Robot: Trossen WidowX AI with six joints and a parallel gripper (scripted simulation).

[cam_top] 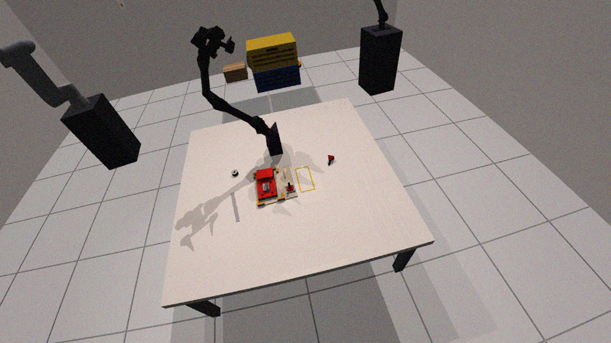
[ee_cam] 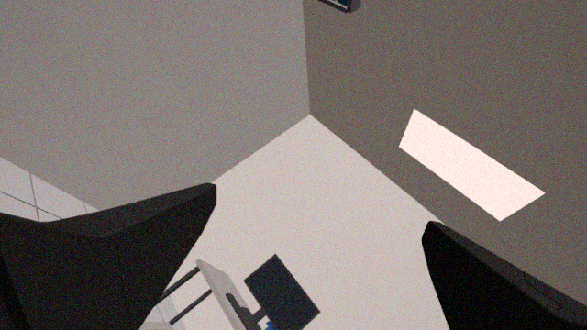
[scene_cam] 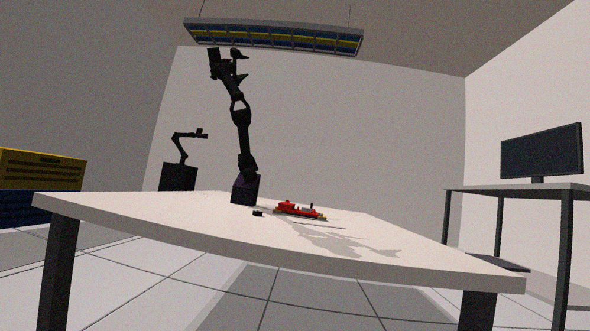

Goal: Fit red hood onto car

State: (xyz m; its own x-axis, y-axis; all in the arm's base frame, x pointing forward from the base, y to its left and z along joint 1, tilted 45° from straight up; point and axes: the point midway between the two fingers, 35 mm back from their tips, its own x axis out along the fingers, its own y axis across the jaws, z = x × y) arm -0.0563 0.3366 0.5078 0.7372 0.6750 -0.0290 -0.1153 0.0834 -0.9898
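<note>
Right now the red hood is 71 cm below my gripper tip, 32 cm ahead of it and 2 cm to the right of it. Also, from my gripper tip: grey engine block (72 cm below, 42 cm ahead, 3 cm to the right); small black wheel (74 cm below, 20 cm to the right, 20 cm ahead).
</note>
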